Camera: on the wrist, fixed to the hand. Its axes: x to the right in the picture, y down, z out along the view.
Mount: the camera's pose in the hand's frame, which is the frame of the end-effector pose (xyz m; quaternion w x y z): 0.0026 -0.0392 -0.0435 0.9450 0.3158 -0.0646 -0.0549
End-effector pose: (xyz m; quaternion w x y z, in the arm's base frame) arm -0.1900 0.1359 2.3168 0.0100 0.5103 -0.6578 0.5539
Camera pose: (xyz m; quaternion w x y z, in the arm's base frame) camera -0.1885 0.1716 2.3633 0.1638 -0.5573 0.4193 -0.6977
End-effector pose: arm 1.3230 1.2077 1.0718 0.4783 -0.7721 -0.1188 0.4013
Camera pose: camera 1.3644 1.2014 1.1128 0.7102 -0.5461 -0.0588 0.4404
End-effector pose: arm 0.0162 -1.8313 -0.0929 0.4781 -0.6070 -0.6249 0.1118
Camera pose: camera 0.0231 -1.8576 -0.0409 0.6093 -0.3811 -0.6194 0.3160
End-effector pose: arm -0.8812 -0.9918 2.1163 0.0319 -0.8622 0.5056 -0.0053
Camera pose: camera -0.8476 -0.9771 2.1620 0.3348 -0.8328 0.4267 -0.1107
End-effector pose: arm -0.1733 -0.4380 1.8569 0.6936 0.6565 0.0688 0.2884
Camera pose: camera -0.1796 -0.3977 1.8148 0.4684 0.8543 0.1473 0.1703
